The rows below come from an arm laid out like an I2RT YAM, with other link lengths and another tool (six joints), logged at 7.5 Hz.
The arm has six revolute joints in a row. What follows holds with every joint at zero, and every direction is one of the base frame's. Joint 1 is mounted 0.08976 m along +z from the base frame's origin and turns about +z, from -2.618 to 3.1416 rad. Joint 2 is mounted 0.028 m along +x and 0.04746 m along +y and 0.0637 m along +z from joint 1 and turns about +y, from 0 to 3.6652 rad. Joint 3 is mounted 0.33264 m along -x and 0.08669 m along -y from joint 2 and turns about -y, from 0 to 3.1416 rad. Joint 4 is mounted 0.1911 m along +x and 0.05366 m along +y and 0.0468 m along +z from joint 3 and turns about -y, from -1.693 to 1.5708 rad. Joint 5 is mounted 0.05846 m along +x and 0.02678 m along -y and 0.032 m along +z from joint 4 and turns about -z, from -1.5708 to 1.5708 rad. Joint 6 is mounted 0.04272 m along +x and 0.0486 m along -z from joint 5 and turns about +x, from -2.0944 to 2.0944 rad. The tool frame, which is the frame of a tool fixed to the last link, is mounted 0.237 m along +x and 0.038 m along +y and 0.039 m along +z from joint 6; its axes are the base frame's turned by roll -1.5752, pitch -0.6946 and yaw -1.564 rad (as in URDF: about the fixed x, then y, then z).
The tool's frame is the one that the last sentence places.
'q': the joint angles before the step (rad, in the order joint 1, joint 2, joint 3, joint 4, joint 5, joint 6). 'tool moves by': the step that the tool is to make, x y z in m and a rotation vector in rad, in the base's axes. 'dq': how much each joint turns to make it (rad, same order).
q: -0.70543, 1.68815, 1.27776, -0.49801, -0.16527, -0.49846
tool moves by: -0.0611, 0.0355, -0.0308, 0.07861, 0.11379, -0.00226
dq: -0.03797, -0.09114, -0.12497, -0.11010, -0.00610, -0.03935
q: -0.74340, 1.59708, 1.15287, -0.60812, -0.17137, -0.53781
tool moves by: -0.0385, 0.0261, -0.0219, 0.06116, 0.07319, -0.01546
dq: -0.01704, -0.05351, -0.09284, -0.05655, 0.00403, -0.00386
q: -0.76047, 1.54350, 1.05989, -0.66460, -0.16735, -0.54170
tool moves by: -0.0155, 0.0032, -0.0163, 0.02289, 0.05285, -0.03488
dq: 0.00246, 0.00438, -0.03649, -0.00916, 0.03269, 0.02707
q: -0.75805, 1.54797, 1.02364, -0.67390, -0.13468, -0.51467
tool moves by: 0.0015, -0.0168, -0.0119, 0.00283, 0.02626, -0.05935
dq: -0.00230, 0.04923, 0.00616, 0.02766, 0.03533, 0.04790
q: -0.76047, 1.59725, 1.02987, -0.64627, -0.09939, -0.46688
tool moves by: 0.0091, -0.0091, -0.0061, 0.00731, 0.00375, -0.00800
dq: -0.00044, 0.04884, 0.02409, 0.01779, 0.00008, 0.00807
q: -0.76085, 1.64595, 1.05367, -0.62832, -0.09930, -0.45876
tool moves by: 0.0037, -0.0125, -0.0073, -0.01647, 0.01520, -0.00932
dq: 0.00066, 0.03681, 0.01230, 0.02500, 0.02447, 0.00168
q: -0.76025, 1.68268, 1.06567, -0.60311, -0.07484, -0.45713
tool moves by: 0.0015, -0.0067, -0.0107, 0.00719, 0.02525, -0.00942
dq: 0.00113, 0.04397, 0.01498, 0.00613, 0.01499, 0.00591
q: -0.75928, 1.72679, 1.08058, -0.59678, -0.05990, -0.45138
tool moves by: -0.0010, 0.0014, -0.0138, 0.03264, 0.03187, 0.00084
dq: -0.00075, 0.04822, 0.01263, -0.01006, -0.00212, -0.00100
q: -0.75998, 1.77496, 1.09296, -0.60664, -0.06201, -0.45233
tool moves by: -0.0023, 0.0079, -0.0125, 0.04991, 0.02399, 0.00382
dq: -0.00476, 0.04045, 0.00397, -0.01559, -0.02106, -0.00336
